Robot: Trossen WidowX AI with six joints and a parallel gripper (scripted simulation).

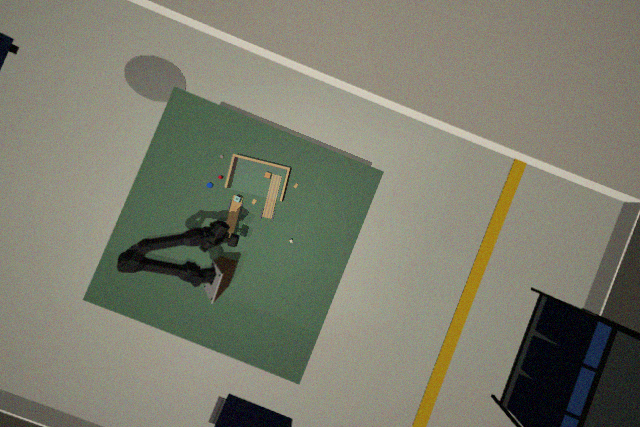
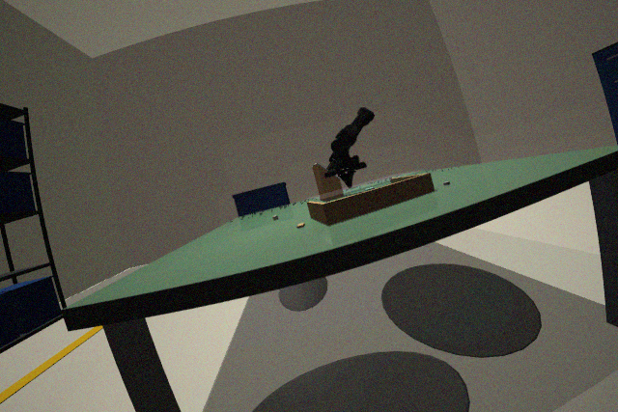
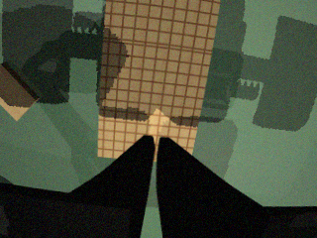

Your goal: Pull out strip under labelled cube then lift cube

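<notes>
Now: the tan gridded strip 90 mm ahead of my gripper tip, 20 mm to the left of it and 40 mm below it. Also, from my gripper tip: red ball (260 mm ahead, 190 mm to the left, 30 mm below); blue ball (190 mm ahead, 220 mm to the left, 40 mm below); pale blue cube marked r (200 mm ahead, 40 mm to the left, 20 mm below).
</notes>
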